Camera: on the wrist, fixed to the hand. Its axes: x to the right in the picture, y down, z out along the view.
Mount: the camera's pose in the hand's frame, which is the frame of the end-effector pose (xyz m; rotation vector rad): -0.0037 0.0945 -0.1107 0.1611 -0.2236 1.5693
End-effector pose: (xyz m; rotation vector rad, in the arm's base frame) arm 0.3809 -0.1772 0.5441 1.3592 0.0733 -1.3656
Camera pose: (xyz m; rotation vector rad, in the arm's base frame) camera 0.5165 -0.1306 0.5695 0.8887 -1.0527 -0.1423
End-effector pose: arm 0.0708 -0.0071 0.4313 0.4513 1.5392 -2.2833
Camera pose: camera 0.1244 0.0634 0.3157 0.9363 0.4219 -1.0900
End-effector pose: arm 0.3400 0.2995 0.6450 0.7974 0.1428 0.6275
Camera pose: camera 0.2539 0.4164 0.6339 1.0431 -0.7330 1.9956
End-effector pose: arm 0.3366 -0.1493 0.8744 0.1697 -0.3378 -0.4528
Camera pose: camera 0.4106 -0.0544 0.7925 -0.0257 -0.6157 1.1172
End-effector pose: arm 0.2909 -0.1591 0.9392 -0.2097 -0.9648 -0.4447
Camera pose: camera 0.4145 -0.1144 0.8765 -0.7822 -0.7813 1.1071
